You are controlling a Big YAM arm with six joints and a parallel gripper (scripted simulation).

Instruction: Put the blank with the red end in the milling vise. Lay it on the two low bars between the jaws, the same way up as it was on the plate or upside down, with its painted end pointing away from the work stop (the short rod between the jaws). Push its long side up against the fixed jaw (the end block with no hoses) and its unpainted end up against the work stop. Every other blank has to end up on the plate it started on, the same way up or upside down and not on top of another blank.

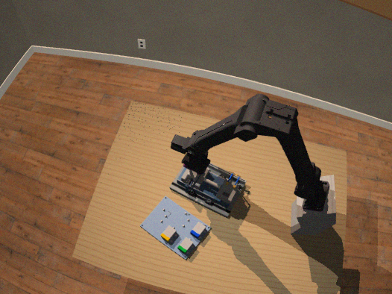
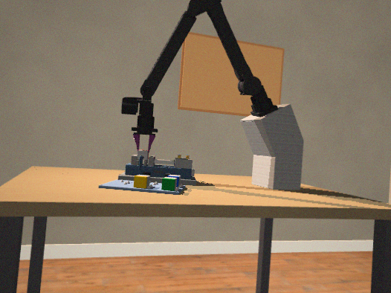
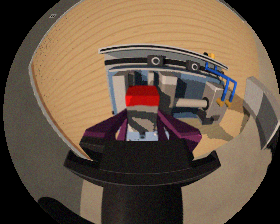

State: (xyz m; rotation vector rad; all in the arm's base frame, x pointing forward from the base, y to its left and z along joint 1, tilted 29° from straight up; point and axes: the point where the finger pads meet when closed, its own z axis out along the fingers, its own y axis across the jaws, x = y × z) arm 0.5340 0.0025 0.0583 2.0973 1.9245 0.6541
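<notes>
Now: the red-ended blank 20 mm below my hand. Round my hand: blue-ended blank (120 mm behind, 220 mm to the left, 90 mm below); then milling vise (70 mm behind, 80 mm below); then grey block with hoses (170 mm behind, 10 mm to the left, 40 mm below).
</notes>
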